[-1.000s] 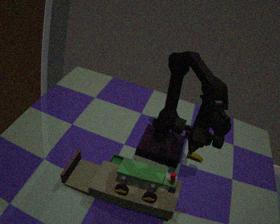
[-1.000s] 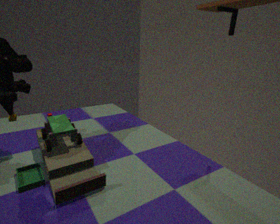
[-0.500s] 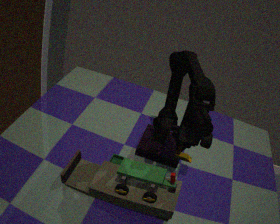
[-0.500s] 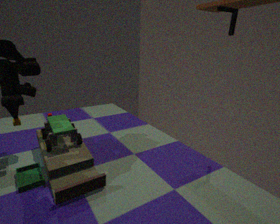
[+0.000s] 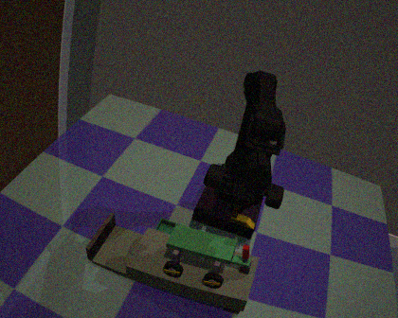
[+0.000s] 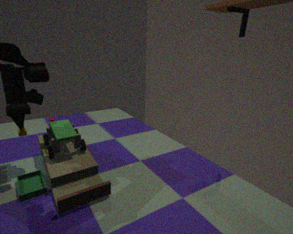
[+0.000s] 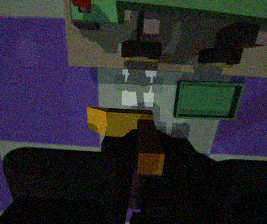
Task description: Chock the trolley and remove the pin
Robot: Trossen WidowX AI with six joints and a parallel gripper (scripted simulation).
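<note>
Now: gripper tip 11 cm short of the red-headed stop pin, 6 cm to the right of it and 4 cm above it. The rest, counted from my gripper tip: yellow chock: 2 cm to the left, 1 cm below; raised lip: 31 cm to the right, 13 cm below, 12 cm ahead; trolley: 13 cm ahead, 6 cm below, 4 cm to the right.
</note>
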